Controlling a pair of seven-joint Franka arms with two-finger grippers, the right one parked.
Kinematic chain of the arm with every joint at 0, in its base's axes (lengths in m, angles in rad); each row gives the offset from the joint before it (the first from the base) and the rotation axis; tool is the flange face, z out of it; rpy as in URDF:
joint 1: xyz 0 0 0.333 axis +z
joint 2: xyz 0 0 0 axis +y
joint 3: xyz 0 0 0.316 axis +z
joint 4: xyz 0.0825 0 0 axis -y
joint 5: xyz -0.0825 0 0.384 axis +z
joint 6: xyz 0 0 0 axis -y
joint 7: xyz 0.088 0 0 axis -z
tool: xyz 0 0 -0.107 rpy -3.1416 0 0
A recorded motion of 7 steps. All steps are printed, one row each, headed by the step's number.
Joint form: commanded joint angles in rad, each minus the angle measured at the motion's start. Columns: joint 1, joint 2, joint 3, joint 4, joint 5, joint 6, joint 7.
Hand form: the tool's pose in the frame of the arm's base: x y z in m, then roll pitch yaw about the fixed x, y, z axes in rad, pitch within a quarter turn. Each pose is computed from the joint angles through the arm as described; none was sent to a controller.
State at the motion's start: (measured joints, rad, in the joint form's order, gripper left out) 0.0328 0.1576 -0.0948 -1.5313 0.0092 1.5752 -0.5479
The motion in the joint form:
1: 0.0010 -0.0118 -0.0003 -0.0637 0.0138 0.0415 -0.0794
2: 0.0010 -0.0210 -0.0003 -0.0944 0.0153 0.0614 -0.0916
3: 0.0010 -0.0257 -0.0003 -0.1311 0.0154 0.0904 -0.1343
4: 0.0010 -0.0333 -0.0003 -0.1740 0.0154 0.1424 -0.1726
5: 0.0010 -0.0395 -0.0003 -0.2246 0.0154 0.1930 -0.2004
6: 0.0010 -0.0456 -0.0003 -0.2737 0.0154 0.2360 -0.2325
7: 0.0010 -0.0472 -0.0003 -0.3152 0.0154 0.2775 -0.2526
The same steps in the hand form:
1: 0.5931 -0.0307 0.5333 -3.0617 0.0946 0.5675
2: 0.5904 -0.0307 0.5259 -3.0578 0.0936 0.5791
3: 0.5887 -0.0310 0.5137 -3.0516 0.0920 0.6212
4: 0.5879 -0.0314 0.5020 -3.0589 0.0757 0.6575
5: 0.5856 -0.0317 0.4858 -3.0608 0.0687 0.6838
6: 0.5818 -0.0319 0.4697 -3.0585 0.0659 0.7148
7: 0.5791 -0.0320 0.4545 -3.0585 0.0633 0.7338

